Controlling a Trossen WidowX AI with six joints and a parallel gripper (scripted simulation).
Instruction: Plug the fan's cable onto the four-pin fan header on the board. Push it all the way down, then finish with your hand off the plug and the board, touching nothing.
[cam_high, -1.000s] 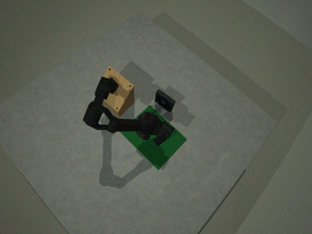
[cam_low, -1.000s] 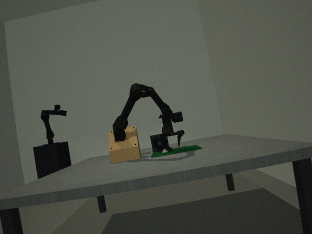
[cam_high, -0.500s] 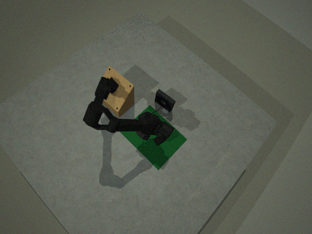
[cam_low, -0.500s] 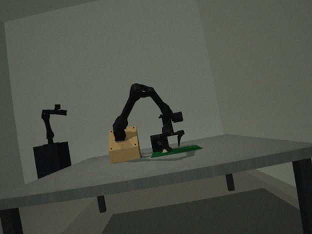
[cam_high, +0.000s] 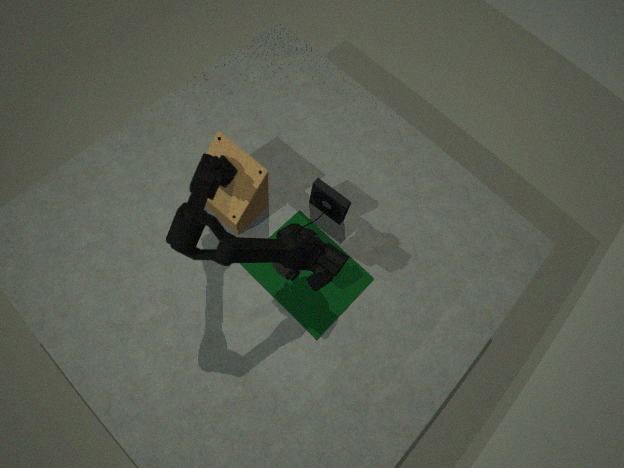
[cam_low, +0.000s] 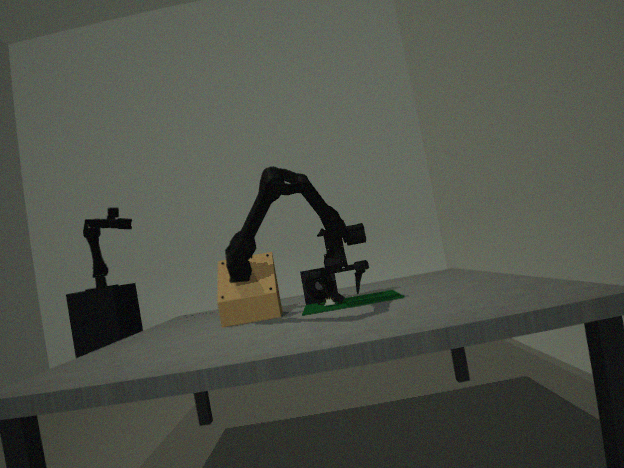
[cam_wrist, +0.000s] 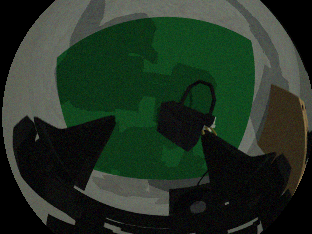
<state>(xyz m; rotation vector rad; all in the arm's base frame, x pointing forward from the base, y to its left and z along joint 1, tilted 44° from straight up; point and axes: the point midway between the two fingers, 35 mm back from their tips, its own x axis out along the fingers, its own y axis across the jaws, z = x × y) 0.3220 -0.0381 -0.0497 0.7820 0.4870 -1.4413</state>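
Now: gripper tip 2 cm past the dark plug. Also, from my gripper tip: black fan: 8 cm behind, 17 cm to the left, 4 cm above; then green board: 2 cm ahead, 4 cm below.
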